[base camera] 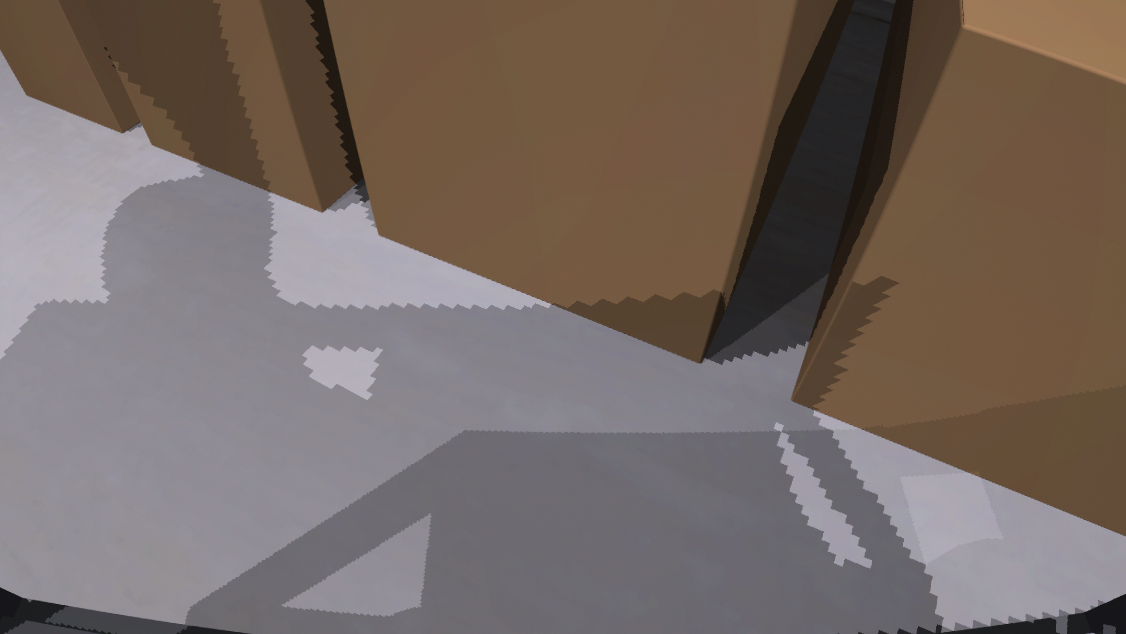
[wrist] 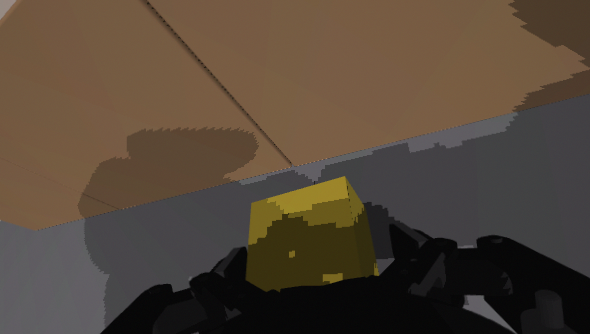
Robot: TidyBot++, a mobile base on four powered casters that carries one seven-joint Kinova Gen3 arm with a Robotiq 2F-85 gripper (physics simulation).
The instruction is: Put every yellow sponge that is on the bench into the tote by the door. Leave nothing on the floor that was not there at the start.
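Places are measured from the arm's base along level axes (x ahead, y left, z up), in millimetres.
Where they show: gripper, fingertip midpoint: (wrist: 319, 251).
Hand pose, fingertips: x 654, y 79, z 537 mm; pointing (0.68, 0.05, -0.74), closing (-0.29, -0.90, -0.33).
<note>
After its pixels a point has its place.
A yellow sponge (wrist: 305, 240) {x 651, y 77, z 562 mm}, a block partly in shadow, shows in the wrist view at the lower middle, in front of the grey surface. Its lower end is hidden behind the dark gripper body. My gripper (wrist: 319, 251) {x 654, y 79, z 537 mm} is open, with one finger to the left of the sponge and one to the right. The left fingertip appears very near the sponge's left side; a narrow gap shows at the right. I cannot tell whether either finger touches it. The tote, the door and the gripper do not show in the base camera view.
Large brown box-like blocks (base camera: 551, 157) (wrist: 375, 75) stand in a row beyond the sponge. In the base camera view another brown block (base camera: 984, 236) {x 312, y -207, z -219 mm} stands at the right, past a dark narrow gap. Shadows fall across the grey surface (base camera: 196, 472) {x 269, y 239, z -397 mm} (wrist: 45, 275) {x 842, y 436, z 517 mm} and the blocks.
</note>
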